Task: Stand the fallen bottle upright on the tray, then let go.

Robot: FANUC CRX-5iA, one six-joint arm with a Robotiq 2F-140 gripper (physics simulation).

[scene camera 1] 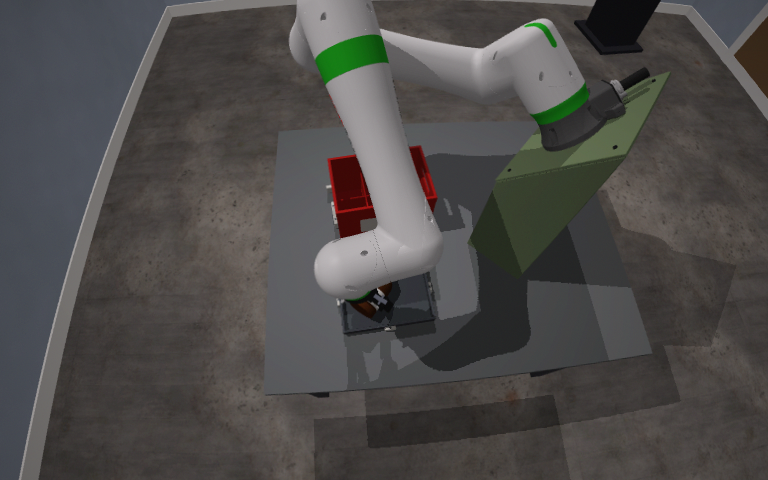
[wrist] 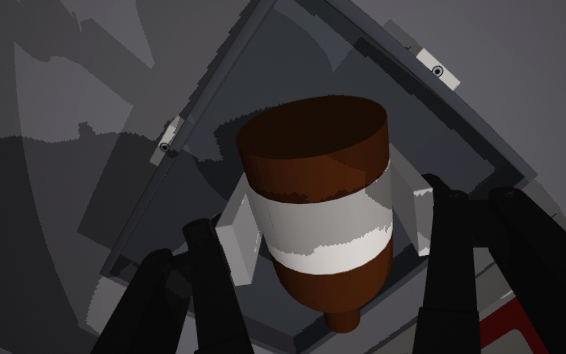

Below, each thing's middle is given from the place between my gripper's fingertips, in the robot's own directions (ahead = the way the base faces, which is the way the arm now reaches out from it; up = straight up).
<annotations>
Now: the brown bottle (wrist: 318,169) 10 mm behind my hand, 10 mm to the right of it and 20 mm above it.
</annotations>
